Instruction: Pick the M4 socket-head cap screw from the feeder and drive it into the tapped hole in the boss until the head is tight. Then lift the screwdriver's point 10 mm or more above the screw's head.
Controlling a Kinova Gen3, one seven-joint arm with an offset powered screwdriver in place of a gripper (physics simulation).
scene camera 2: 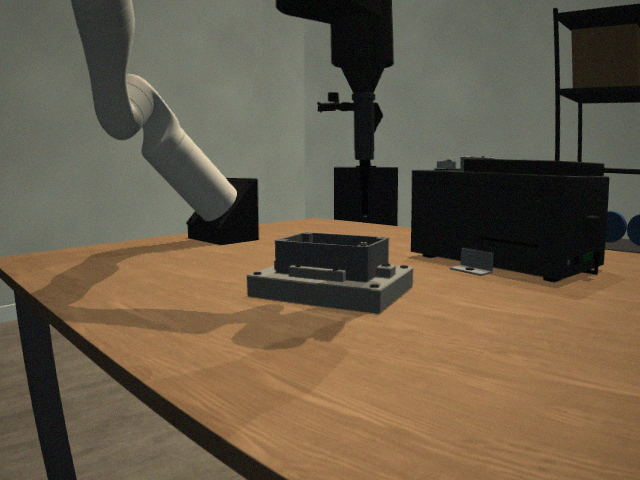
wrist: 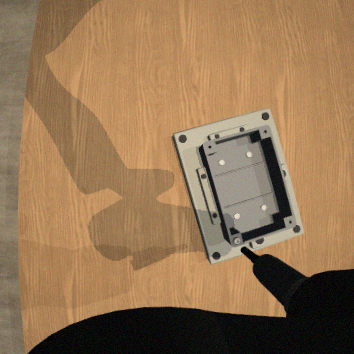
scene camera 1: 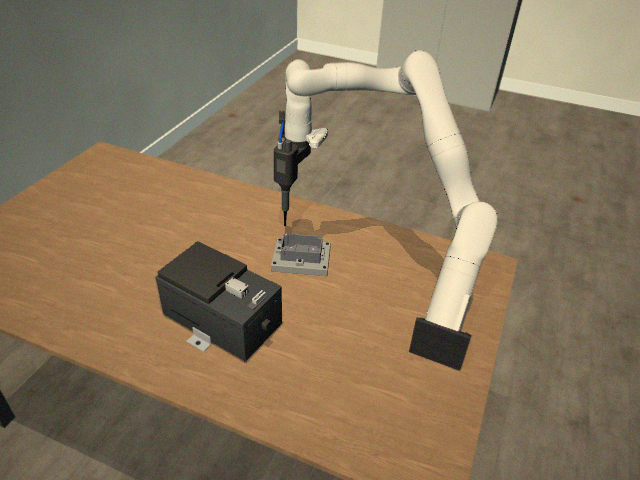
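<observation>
The grey open-topped housing sits on the light grey fixture plate. A small round screw head shows at the corner boss of the housing nearest the screwdriver. My screwdriver is upright, its point above that corner and apart from the screw head, with a visible gap in scene camera 2. I see no screw on its point. How deep the screw's shank sits in the boss is hidden. The black screw feeder stands beside the fixture.
The wooden table carries the arm's black base. A small metal bracket is at the feeder's foot. A black shelf unit stands behind the table.
</observation>
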